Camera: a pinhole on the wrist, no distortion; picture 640 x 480 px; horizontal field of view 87.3 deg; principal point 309.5 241.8 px. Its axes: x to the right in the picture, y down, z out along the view. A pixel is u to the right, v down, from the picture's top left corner.
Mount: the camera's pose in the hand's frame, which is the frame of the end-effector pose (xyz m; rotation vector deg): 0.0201 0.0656 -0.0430 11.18 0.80 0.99
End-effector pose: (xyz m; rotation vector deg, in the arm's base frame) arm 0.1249 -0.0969 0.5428 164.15 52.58 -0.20
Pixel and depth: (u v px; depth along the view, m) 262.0 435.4 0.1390
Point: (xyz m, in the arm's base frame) 0.1978 -0.2043 0.4493
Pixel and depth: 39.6 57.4 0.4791
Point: -0.3180 -0.1140 0.1439
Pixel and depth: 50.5 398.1 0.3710
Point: 0.0156 -0.4220 0.2191
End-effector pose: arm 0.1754 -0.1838 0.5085 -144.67 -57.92 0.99
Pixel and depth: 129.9 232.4 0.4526
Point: -0.0740 -0.1501 0.1270
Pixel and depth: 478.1 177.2 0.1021
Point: 0.2388 -0.1333 0.4602
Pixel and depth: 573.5 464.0 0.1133
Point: 0.3210 -0.1575 0.4038
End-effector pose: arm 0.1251 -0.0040 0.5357 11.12 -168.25 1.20
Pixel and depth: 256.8 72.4 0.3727
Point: 0.1231 -0.1986 0.2489
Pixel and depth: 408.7 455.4 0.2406
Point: -0.0308 0.1472 0.3363
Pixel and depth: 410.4 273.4 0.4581
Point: -0.1183 -0.0148 0.1633
